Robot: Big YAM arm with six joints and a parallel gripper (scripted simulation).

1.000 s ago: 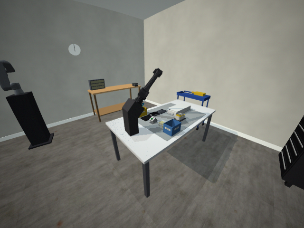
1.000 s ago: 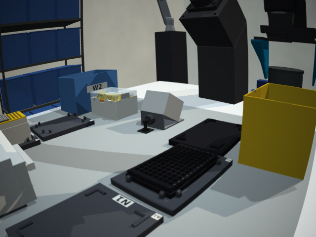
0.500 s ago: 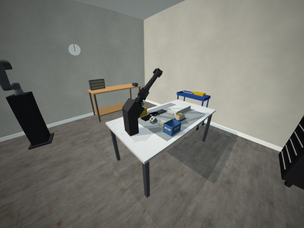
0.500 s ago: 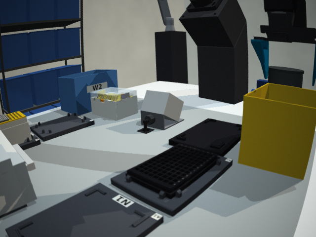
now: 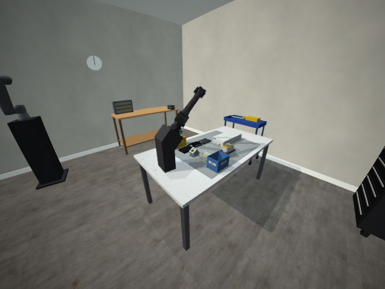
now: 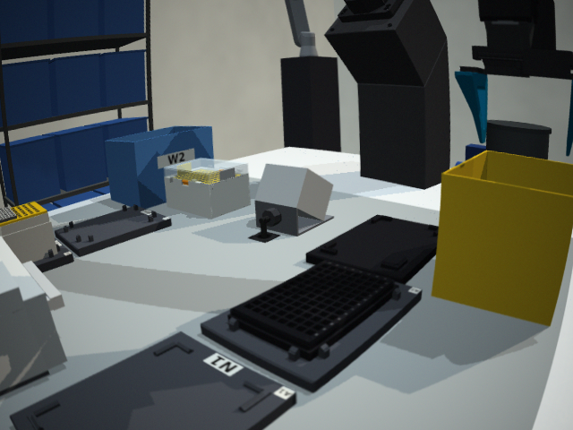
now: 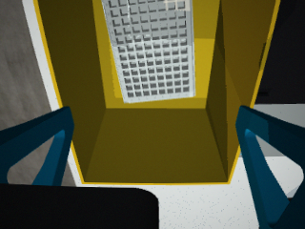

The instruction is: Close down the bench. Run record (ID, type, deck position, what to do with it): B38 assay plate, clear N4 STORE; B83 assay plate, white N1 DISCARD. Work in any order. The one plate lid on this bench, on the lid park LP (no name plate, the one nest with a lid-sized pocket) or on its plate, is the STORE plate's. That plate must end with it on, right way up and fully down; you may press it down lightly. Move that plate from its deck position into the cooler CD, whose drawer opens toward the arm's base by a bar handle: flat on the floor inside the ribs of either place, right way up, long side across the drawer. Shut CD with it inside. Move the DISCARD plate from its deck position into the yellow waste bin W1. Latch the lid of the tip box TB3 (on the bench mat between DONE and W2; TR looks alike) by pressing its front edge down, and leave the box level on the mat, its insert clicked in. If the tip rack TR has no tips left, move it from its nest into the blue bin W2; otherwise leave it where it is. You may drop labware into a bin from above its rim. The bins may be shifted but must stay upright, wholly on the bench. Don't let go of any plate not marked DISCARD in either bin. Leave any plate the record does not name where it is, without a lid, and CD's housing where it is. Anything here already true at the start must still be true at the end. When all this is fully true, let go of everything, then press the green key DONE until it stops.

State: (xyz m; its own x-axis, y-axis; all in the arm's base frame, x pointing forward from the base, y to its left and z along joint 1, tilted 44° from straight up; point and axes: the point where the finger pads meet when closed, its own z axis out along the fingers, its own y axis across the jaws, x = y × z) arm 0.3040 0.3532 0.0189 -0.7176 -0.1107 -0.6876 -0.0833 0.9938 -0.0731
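Now: hand 320 mm to the left of the grey done key housing, 100 mm above it and 20 mm short of it. Also, from my hand: yellow bin W1 (110 mm below); then white plate (140 mm below, 10 mm behind); then black lid park (160 mm to the right, 140 mm below, 20 mm ahead).
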